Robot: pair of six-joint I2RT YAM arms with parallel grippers.
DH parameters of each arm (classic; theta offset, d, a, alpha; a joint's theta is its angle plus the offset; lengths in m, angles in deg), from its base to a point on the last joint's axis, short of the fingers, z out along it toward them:
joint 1: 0 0.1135 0.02 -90
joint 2: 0 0 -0.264 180
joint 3: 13.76 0 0.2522 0
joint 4: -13.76 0 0.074 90
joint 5: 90 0 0 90
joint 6: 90 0.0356 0 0
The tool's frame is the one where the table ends.
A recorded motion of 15 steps. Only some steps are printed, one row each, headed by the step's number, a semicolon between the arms.
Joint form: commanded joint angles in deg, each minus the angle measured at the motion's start. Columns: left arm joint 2, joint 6, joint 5, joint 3, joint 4, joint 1; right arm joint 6, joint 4, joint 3, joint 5, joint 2, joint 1.
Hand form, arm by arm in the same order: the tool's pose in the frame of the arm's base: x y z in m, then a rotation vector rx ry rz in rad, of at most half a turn. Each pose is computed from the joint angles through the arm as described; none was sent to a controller.
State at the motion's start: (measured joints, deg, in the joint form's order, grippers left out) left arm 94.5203 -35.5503 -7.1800 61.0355 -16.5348 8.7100; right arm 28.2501 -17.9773 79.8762 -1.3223 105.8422 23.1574
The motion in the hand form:
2: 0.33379 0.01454 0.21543 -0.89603 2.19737 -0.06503; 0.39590 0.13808 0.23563 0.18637 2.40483 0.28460
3: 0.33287 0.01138 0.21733 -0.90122 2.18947 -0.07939; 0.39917 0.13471 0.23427 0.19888 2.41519 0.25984
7: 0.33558 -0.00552 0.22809 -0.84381 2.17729 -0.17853; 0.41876 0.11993 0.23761 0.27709 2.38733 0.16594
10: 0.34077 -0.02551 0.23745 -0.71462 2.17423 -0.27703; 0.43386 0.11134 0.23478 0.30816 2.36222 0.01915
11: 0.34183 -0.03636 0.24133 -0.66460 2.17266 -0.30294; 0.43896 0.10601 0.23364 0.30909 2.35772 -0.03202
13: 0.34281 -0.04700 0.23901 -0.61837 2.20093 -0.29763; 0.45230 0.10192 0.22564 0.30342 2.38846 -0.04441
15: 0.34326 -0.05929 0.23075 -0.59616 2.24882 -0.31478; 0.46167 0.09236 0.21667 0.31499 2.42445 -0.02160
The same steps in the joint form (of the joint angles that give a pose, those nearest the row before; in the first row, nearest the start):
2: -4.16 -2.94 -4.60 -3.46 2.12 -7.46; -1.53 -4.17 2.12 5.79 1.28 -3.55
3: -4.60 -3.82 -4.60 -3.55 2.12 -8.00; -1.70 -5.21 3.00 6.41 1.99 -4.08
7: -5.40 -4.79 -2.15 -2.59 3.09 -10.64; -1.71 -6.90 7.74 10.19 4.98 -6.45
10: -5.40 -2.95 1.10 -1.54 5.63 -13.62; -3.46 -8.03 11.42 16.16 8.05 -7.60
11: -5.40 -2.42 1.46 -1.01 6.24 -15.37; -4.68 -8.47 12.57 17.83 9.02 -8.30
13: -4.61 -1.45 1.12 -0.48 5.64 -17.14; -5.57 -10.32 16.25 17.06 12.45 -9.26
15: -3.21 -2.06 1.64 -0.30 4.76 -19.08; -5.75 -11.54 18.29 14.69 14.82 -10.84

